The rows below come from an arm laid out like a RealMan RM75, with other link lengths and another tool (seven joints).
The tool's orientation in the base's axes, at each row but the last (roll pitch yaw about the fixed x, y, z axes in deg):
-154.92, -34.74, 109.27
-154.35, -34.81, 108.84
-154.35, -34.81, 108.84
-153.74, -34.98, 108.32
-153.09, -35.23, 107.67
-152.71, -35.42, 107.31
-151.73, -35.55, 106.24
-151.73, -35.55, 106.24
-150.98, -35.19, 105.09
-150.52, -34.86, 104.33
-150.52, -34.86, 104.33
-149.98, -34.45, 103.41
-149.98, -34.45, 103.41
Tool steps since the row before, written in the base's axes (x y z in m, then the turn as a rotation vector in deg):
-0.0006, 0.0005, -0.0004, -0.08, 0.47, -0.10
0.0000, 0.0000, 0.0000, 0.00, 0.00, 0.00
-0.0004, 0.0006, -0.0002, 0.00, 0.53, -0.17
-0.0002, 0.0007, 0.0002, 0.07, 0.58, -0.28
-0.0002, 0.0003, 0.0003, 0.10, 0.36, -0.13
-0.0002, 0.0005, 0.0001, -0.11, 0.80, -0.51
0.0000, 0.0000, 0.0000, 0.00, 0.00, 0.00
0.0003, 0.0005, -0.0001, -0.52, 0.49, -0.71
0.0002, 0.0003, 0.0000, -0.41, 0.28, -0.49
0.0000, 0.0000, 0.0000, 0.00, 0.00, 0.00
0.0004, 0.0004, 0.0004, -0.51, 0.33, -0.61
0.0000, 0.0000, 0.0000, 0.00, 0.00, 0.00
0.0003, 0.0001, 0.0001, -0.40, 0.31, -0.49
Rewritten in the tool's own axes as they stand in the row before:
0.0003, -0.0001, 0.0008, 0.33, 0.22, 0.28
0.0000, 0.0000, 0.0000, 0.00, 0.00, 0.00
0.0005, 0.0001, 0.0006, 0.31, 0.34, 0.31
0.0007, 0.0001, 0.0002, 0.27, 0.46, 0.37
0.0005, -0.0001, 0.0000, 0.18, 0.31, 0.16
0.0005, 0.0001, 0.0002, 0.35, 0.52, 0.72
0.0000, 0.0000, 0.0000, 0.00, 0.00, 0.00
0.0003, 0.0005, 0.0001, 0.09, 0.12, 1.00
0.0002, 0.0003, 0.0000, 0.03, 0.02, 0.70
0.0000, 0.0000, 0.0000, 0.00, 0.00, 0.00
0.0005, 0.0003, -0.0004, 0.02, 0.01, 0.86
0.0000, 0.0000, 0.0000, 0.00, 0.00, 0.00
0.0001, 0.0002, -0.0002, 0.05, 0.04, 0.70

